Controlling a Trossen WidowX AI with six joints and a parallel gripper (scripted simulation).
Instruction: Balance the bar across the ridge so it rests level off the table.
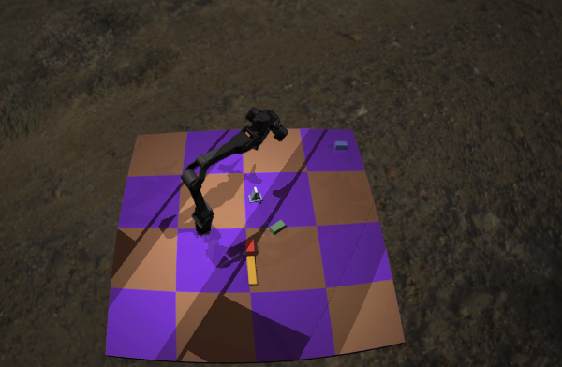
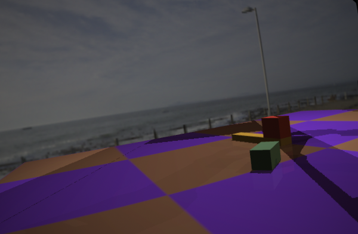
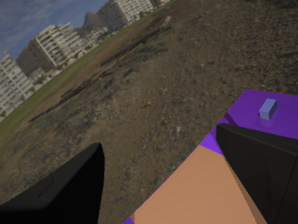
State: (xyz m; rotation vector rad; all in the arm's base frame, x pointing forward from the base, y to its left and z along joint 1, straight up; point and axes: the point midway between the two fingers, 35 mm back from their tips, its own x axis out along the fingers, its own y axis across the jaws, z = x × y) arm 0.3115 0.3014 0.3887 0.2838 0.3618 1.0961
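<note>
The green block lies 37 cm below my gripper tip, 34 cm to the right of it and 2 cm ahead of it. Also, from my gripper tip: light-blue block (41 cm ahead, 37 cm below, 17 cm to the left).
</note>
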